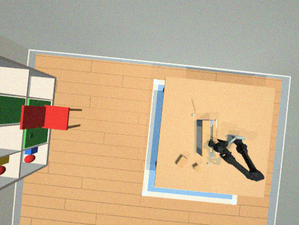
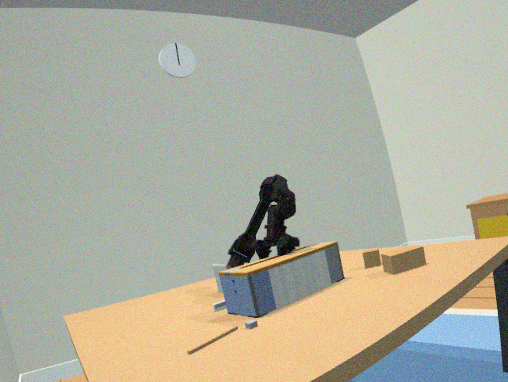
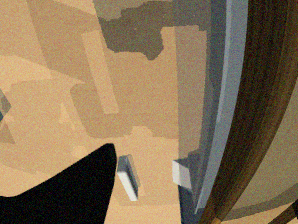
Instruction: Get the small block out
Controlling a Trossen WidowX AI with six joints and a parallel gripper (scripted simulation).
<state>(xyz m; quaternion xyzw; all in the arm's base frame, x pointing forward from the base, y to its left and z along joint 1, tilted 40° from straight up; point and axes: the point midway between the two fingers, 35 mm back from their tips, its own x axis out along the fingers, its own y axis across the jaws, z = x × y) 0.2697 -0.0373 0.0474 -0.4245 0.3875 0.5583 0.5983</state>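
My gripper tip is 3 cm short of the long box, 1 cm to the left of it and 2 cm above it. Round my gripper tip: thin stick (20 cm ahead, 36 cm to the right, 8 cm below).
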